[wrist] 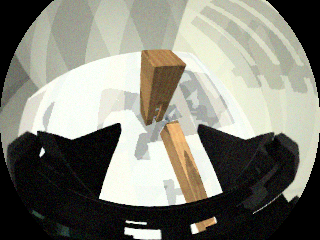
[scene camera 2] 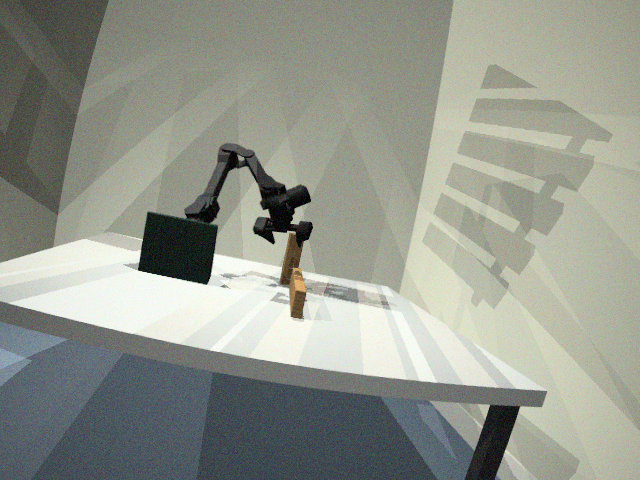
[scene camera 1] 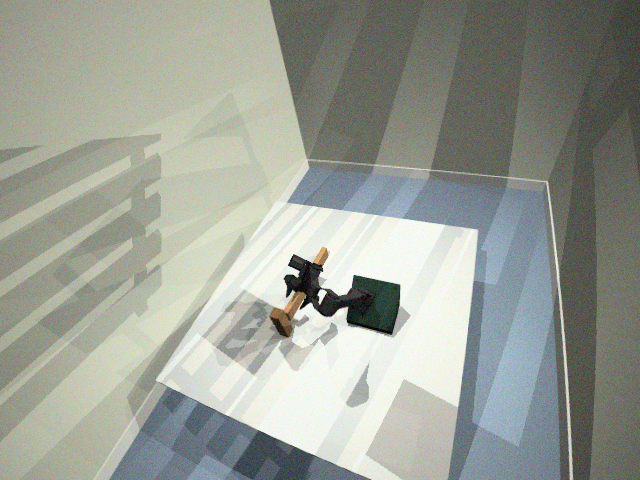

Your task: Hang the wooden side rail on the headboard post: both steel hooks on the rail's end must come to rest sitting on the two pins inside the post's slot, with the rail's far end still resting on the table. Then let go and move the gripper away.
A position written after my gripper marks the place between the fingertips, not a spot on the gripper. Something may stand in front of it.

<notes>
My gripper (scene camera 2: 286,245) is open and holds nothing. I also see a wooden side rail (wrist: 186,172) and a headboard post (wrist: 161,69).
My gripper also shows in the wrist view (wrist: 160,127).
</notes>
